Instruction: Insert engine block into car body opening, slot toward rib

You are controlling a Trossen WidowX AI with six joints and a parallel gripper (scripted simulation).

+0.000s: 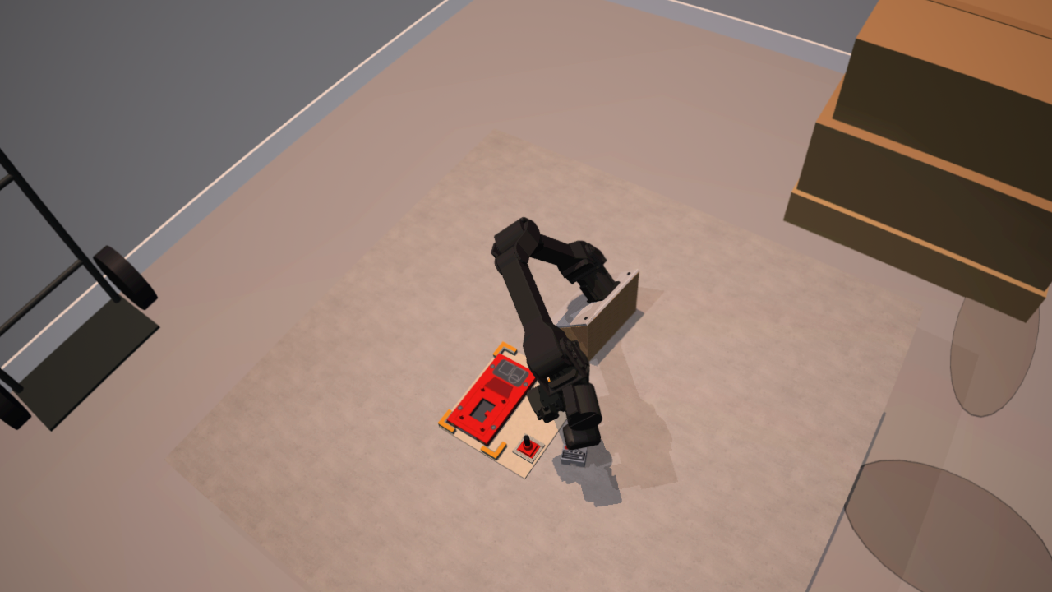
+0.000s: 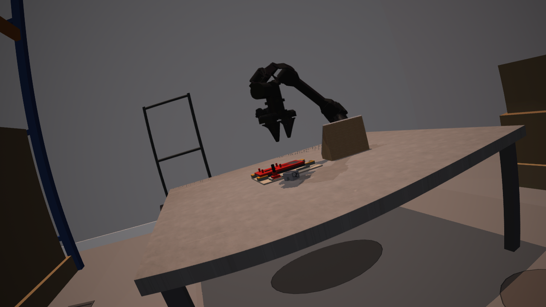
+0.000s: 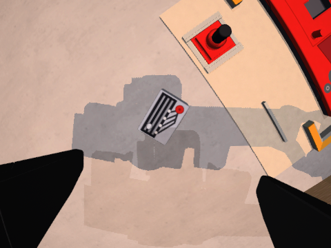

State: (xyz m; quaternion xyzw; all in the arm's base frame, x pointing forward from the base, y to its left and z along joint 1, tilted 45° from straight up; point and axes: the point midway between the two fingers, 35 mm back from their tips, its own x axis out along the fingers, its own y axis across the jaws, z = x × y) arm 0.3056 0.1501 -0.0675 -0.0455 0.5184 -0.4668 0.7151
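Right now the engine block is 1 cm ahead of my gripper tip, 1 cm to the left of it and 13 cm below it. From my gripper tip the other things lie so: small base: 5 cm ahead, 8 cm to the right, 11 cm below.
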